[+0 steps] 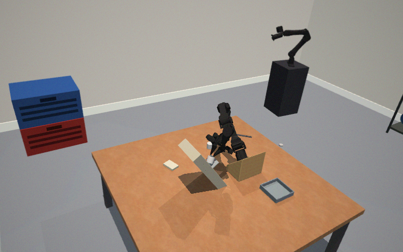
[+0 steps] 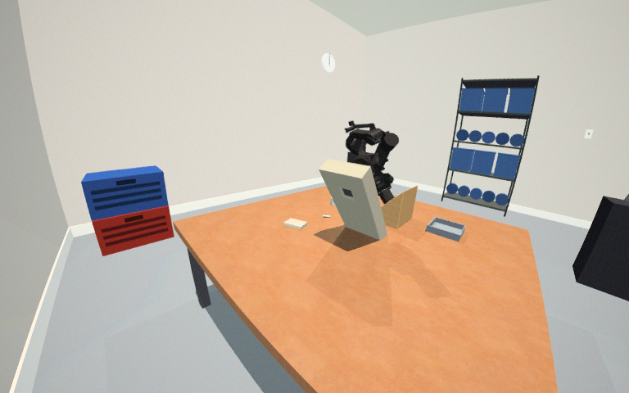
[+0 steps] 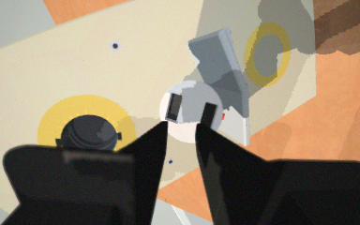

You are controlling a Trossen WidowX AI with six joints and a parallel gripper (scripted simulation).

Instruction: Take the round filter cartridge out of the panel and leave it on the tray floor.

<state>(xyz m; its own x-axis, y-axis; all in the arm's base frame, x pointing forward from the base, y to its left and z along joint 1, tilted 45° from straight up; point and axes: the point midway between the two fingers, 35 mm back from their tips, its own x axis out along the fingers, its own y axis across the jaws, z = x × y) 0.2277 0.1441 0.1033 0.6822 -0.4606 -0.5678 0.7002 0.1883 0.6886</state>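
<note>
Now: the round white filter cartridge 2 cm below my gripper tip. Also, from my gripper tip: grey bracket (7 cm below); then beige service panel (5 cm ahead, 5 cm below); then thin white pin (1 cm behind, 23 cm to the right, 21 cm below).
</note>
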